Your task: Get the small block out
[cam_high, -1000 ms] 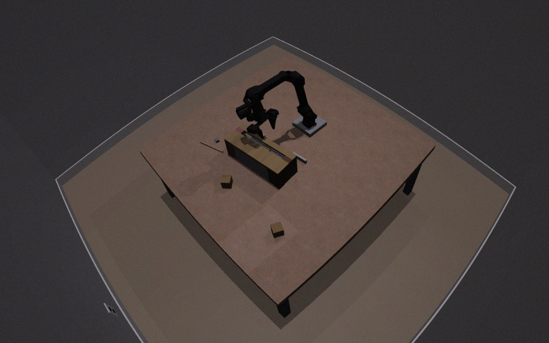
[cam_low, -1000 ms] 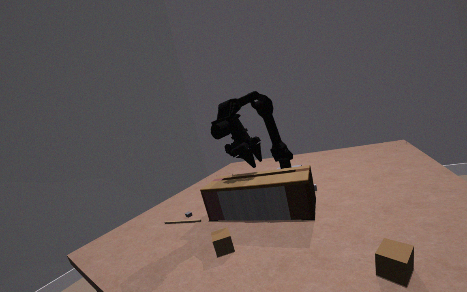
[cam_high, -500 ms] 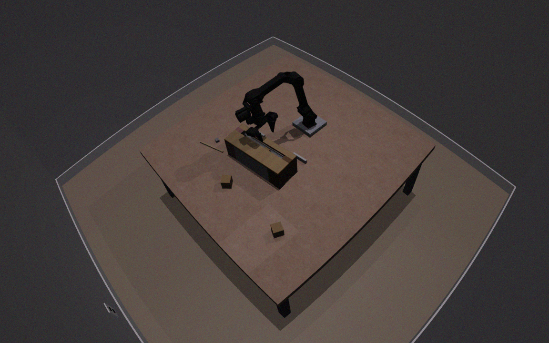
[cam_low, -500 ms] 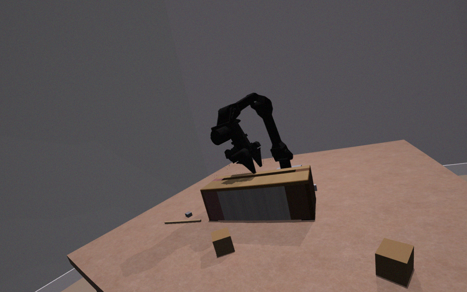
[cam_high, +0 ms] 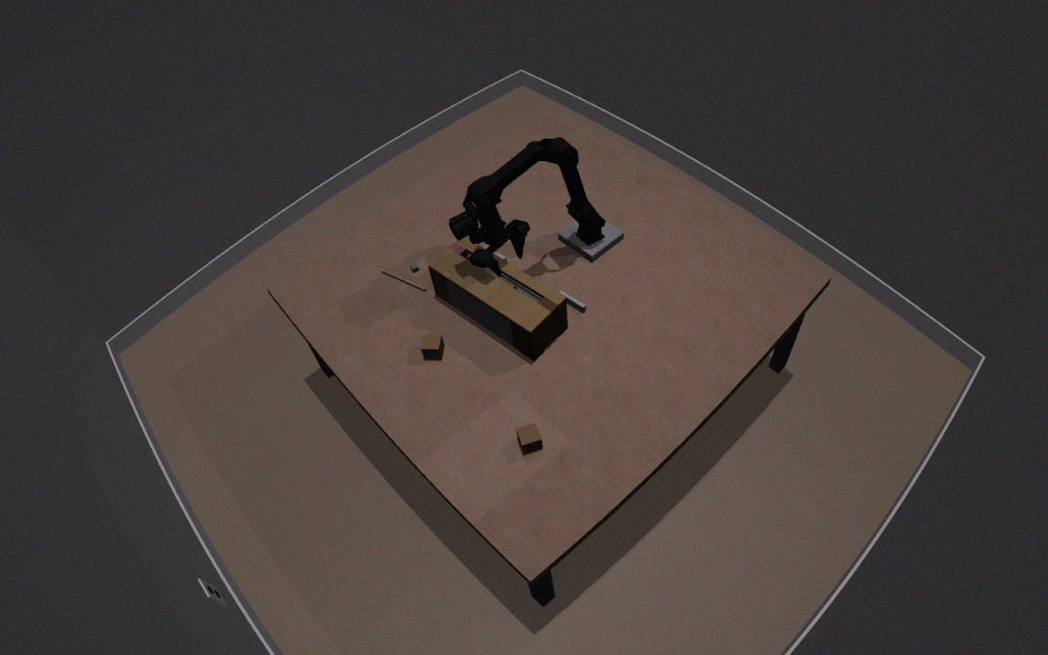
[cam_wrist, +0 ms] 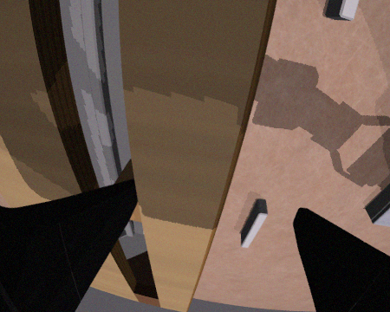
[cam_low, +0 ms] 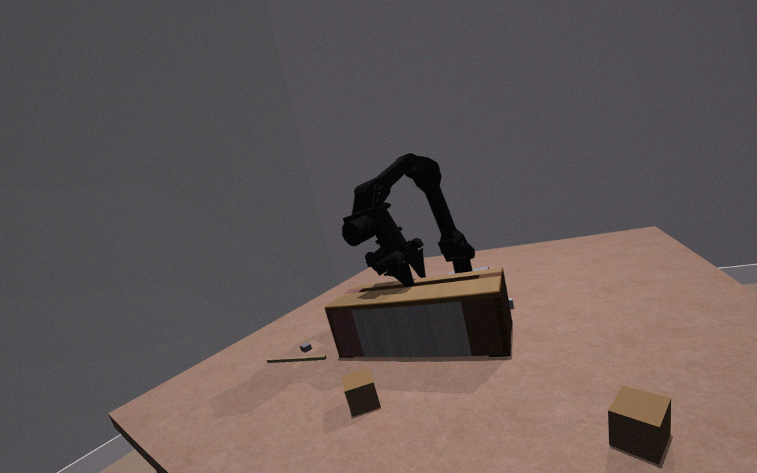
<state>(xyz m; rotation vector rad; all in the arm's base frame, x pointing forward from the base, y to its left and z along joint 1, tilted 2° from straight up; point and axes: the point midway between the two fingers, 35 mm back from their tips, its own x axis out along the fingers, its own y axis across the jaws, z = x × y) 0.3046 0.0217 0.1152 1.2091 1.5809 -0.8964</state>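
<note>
Now: gripper tip 5 cm above the wooden box, 3 cm short of it and 1 cm to the right of it. From my gripper tip the other things lie so: tan block 5 cm to the left, 4 cm ahead, 3 cm below; thin stick 25 cm to the right, 24 cm ahead, 11 cm below; grey piece 27 cm to the right, 19 cm ahead, 11 cm below.
</note>
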